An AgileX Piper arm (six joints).
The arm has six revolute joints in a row. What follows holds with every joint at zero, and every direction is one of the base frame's. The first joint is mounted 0.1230 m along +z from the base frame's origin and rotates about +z. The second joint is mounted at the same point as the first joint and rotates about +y. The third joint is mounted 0.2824 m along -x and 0.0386 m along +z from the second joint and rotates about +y. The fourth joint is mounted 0.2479 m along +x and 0.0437 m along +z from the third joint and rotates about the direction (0.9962, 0, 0.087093). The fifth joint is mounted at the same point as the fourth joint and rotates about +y. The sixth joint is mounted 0.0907 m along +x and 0.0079 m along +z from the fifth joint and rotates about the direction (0.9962, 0, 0.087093). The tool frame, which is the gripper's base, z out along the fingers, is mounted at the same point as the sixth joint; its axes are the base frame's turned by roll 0.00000, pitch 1.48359 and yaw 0.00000 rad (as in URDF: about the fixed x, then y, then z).
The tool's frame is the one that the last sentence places.
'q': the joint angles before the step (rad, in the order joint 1, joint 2, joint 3, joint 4, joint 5, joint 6). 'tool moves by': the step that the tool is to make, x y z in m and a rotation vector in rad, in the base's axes. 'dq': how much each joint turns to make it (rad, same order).
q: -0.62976 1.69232 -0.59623 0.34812 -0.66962 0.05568
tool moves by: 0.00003 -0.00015 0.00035 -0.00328 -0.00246 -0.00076
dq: -0.00001 0.00000 -0.00001 -0.00001 -0.00416 0.00000
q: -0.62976 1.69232 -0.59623 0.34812 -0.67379 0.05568
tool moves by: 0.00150 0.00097 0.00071 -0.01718 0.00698 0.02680
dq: -0.00001 0.00000 -0.00002 -0.03297 -0.00452 0.00089
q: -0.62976 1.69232 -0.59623 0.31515 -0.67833 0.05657
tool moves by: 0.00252 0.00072 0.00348 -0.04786 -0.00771 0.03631
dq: -0.00001 -0.00001 0.00001 -0.04978 -0.03571 0.00111
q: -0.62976 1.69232 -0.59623 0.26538 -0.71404 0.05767
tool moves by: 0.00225 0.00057 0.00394 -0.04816 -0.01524 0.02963
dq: 0.00001 0.00002 -0.00001 -0.04167 -0.04180 0.00086
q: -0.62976 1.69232 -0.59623 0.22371 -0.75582 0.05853
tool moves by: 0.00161 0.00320 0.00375 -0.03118 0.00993 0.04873
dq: -0.00001 -0.01258 0.00225 -0.05779 -0.00002 0.00000
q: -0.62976 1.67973 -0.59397 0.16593 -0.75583 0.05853
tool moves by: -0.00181 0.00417 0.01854 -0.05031 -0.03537 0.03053
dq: -0.00002 -0.06073 0.00119 -0.03720 0.00144 0.00110
